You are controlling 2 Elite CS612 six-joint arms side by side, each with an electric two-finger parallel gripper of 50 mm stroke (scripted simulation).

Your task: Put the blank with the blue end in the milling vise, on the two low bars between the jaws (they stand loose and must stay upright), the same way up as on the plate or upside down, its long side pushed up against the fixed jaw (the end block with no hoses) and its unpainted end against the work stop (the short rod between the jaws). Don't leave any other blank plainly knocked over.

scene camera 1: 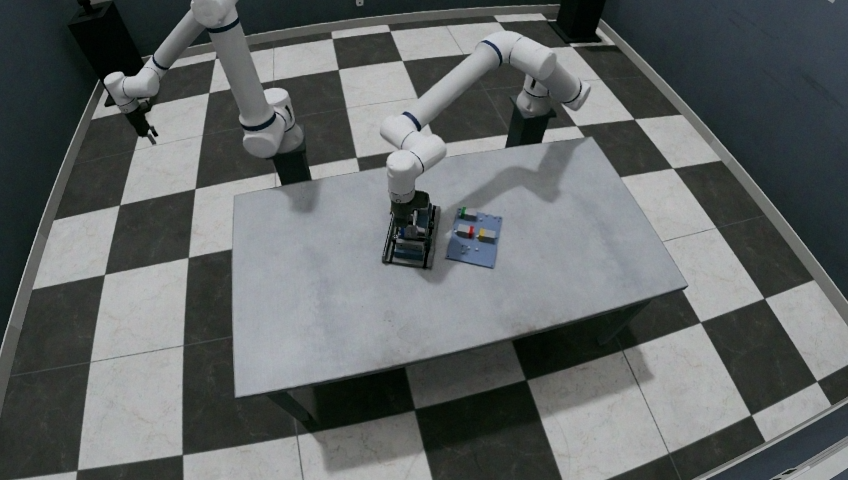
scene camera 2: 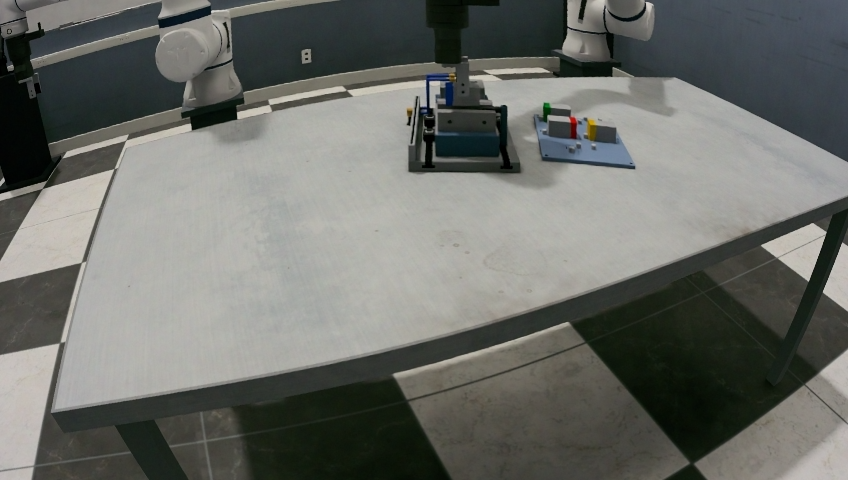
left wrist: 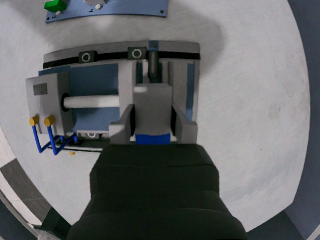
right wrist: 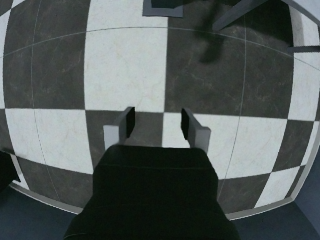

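Note:
You can see the left gripper (scene camera 2: 462,92), and it's there at (left wrist: 152,113) too. The right gripper is at (scene camera 2: 36,95) and at (right wrist: 157,117). There's a blue-ended blank (left wrist: 152,101), though in the right wrist view the blank is out of frame. A fixed jaw (scene camera 2: 462,120) is visible as well, with its other point at (left wrist: 177,70), and there's also a moving jaw (left wrist: 127,71).

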